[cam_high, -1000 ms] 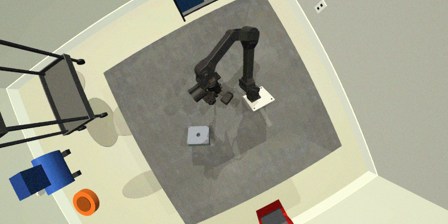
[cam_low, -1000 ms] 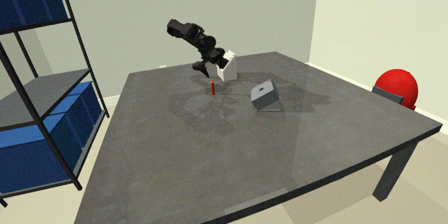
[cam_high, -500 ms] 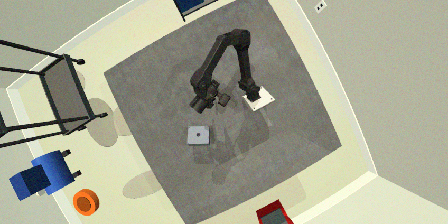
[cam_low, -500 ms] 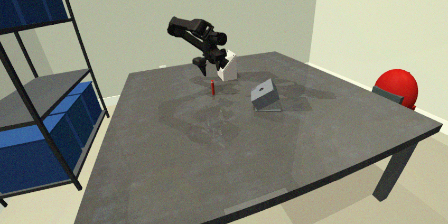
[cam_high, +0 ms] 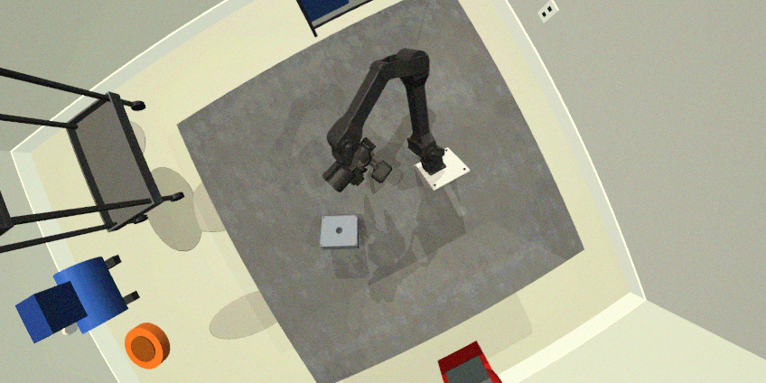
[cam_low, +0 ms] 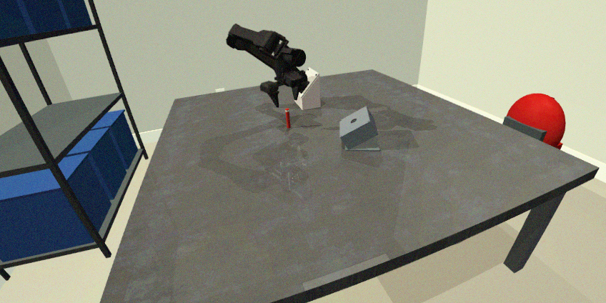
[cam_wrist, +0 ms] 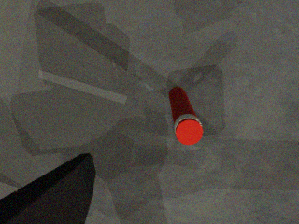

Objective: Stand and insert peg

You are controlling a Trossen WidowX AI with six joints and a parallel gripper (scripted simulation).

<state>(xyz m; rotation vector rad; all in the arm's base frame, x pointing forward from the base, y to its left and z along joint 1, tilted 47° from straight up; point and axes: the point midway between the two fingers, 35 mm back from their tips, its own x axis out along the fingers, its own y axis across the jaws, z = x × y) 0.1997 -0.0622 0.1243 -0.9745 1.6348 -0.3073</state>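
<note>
The red peg is 5 cm below my gripper tip. Also, from my gripper tip: grey sloped panel (21 cm ahead, 19 cm to the left, 5 cm below).
</note>
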